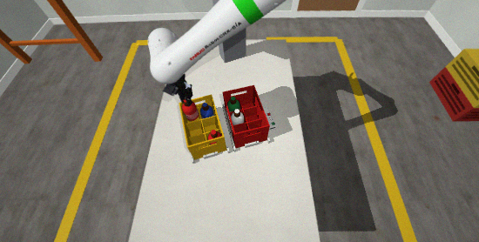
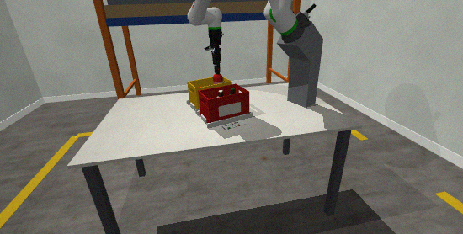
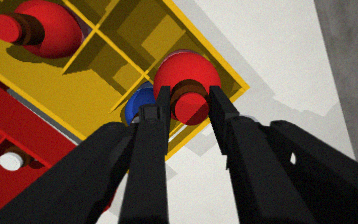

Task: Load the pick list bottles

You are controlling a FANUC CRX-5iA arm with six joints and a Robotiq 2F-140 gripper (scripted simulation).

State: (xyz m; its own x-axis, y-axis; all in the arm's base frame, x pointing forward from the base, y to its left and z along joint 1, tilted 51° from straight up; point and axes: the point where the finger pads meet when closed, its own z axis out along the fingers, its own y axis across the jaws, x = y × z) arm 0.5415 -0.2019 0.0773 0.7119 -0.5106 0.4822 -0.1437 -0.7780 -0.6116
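My gripper is now 8 cm above the red-labelled bottle. From my hand the other things lie so: green-label bottle 13 cm behind, 21 cm to the left, 17 cm below; blue-labelled bottle 5 cm behind, 7 cm to the left, 17 cm below; yellow crate 5 cm ahead, 9 cm to the left, 17 cm below.
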